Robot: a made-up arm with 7 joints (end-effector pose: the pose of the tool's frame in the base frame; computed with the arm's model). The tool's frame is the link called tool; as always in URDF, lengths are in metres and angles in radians. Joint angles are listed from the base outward.
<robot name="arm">
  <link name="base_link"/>
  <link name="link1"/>
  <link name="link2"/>
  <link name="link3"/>
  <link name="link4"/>
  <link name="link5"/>
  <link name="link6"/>
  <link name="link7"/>
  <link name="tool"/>
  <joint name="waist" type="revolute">
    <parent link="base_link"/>
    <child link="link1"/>
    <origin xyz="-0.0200 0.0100 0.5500"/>
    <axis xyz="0 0 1"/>
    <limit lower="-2.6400" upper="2.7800" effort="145" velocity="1.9"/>
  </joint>
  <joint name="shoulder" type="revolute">
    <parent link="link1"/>
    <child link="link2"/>
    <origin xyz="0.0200 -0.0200 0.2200" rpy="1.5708 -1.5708 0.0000"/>
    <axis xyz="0 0 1"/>
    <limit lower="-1.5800" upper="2.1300" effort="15" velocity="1.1"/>
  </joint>
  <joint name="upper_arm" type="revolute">
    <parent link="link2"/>
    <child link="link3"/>
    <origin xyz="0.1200 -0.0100 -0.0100" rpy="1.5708 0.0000 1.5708"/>
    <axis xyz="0 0 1"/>
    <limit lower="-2.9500" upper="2.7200" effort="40" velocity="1.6"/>
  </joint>
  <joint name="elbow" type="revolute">
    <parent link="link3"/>
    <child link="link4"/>
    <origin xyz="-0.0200 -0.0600 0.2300" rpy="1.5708 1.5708 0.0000"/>
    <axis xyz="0 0 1"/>
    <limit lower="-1.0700" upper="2.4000" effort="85" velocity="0.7"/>
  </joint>
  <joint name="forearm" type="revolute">
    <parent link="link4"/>
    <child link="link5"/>
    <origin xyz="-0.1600 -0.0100 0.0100" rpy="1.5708 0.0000 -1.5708"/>
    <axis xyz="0 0 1"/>
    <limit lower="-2.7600" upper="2.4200" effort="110" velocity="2.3"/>
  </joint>
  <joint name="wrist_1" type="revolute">
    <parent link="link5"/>
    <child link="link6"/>
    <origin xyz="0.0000 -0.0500 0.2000" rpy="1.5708 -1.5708 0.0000"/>
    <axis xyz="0 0 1"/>
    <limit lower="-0.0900" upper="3.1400" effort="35" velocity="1.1"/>
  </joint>
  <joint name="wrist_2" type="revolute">
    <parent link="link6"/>
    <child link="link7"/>
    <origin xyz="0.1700 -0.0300 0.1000" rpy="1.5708 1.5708 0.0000"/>
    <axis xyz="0 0 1"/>
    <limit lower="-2.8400" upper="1.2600" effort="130" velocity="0.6"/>
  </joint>
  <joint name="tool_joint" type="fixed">
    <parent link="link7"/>
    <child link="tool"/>
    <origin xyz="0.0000 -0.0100 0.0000" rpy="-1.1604 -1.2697 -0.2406"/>
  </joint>
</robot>
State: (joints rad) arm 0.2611 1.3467 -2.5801 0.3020 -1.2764 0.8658 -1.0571
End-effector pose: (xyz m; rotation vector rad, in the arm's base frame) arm -0.7727 -0.3120 1.0375 0.9501 1.9766 -1.6040
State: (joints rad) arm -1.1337 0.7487 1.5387 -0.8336 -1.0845 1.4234 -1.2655
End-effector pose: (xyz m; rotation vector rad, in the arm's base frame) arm -0.5825 0.1967 1.0225 -0.7602 -1.7872 -1.4760
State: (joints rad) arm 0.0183 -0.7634 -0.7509 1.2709 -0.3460 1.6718 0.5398
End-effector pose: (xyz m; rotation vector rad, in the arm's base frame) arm 0.6209 -0.2144 1.0724 0.0131 0.3575 -0.3594
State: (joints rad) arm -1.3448 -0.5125 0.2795 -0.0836 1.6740 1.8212 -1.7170
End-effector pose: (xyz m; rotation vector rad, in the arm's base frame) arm 0.0597 -0.5325 1.2895 -0.3719 -1.0607 -0.9490
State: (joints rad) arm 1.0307 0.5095 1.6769 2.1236 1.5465 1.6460 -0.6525
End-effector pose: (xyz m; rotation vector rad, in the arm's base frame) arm -0.1962 0.2125 0.8210 -0.3768 0.8688 2.3830
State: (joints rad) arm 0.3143 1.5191 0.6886 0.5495 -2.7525 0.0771 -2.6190
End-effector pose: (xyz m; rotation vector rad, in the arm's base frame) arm -0.8944 0.0492 0.8832 -0.3739 1.5265 -1.1622
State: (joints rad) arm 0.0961 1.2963 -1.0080 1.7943 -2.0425 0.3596 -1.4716
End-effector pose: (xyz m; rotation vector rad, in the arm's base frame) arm -0.1733 -0.4007 1.3014 -0.7005 2.1530 -0.6749
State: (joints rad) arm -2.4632 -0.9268 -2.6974 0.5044 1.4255 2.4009 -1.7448
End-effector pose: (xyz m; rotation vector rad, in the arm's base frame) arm -0.2477 -0.1145 1.2898 1.0701 -1.5570 0.5287
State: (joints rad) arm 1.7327 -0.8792 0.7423 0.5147 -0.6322 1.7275 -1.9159
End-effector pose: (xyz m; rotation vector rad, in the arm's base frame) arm -0.1419 0.6041 1.2805 -0.9776 -1.6491 1.1960
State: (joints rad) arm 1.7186 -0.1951 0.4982 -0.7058 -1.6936 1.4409 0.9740
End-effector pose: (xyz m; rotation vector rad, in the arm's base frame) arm -0.0290 -0.2503 1.4267 1.5206 -1.1751 0.9914
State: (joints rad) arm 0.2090 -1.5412 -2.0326 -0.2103 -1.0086 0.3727 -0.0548
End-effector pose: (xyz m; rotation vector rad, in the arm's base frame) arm 0.7781 0.3626 0.6732 -2.1672 -0.1057 -1.4148
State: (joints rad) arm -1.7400 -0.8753 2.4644 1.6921 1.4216 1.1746 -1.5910
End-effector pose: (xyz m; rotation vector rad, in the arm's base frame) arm 0.3321 -0.0041 1.0818 0.5212 -0.4294 1.4015
